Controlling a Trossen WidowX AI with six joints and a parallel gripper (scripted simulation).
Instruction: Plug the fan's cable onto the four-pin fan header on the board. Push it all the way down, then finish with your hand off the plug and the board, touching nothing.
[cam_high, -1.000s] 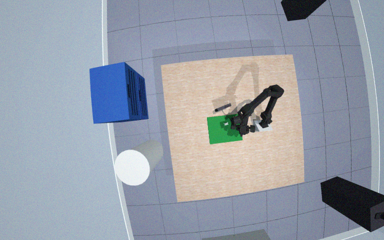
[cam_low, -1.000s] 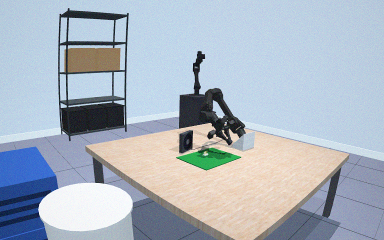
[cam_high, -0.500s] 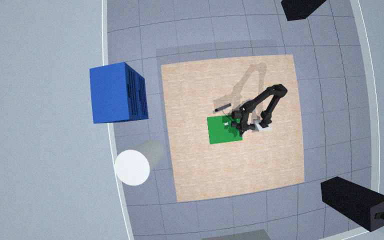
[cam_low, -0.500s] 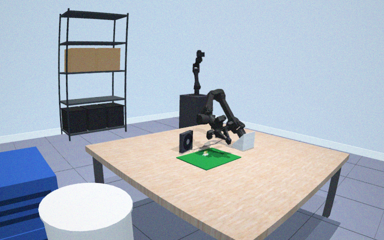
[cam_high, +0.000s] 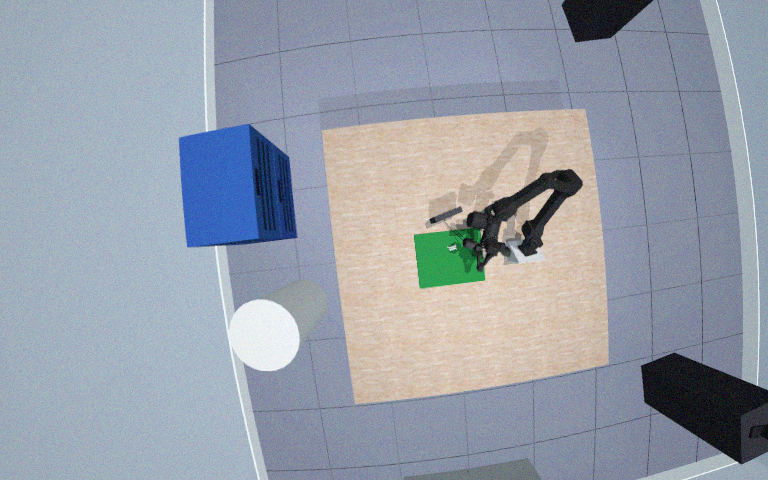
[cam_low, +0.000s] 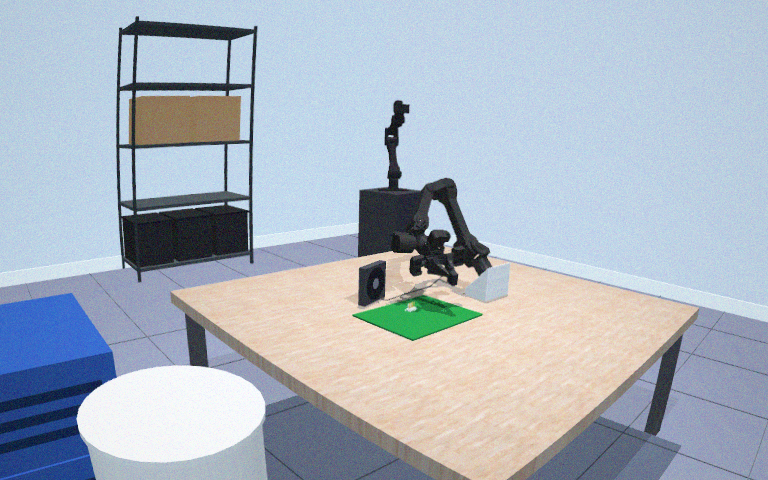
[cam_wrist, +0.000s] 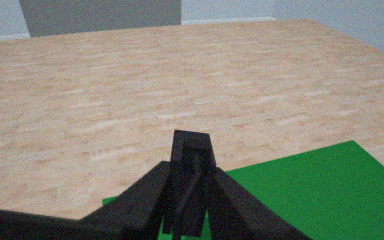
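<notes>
Right now the green board is 130 mm below my gripper tip, 90 mm ahead of it and 50 mm to the right of it. Also, from my gripper tip: black fan: 230 mm to the right, 80 mm ahead, 60 mm below; plug: 10 mm below.
</notes>
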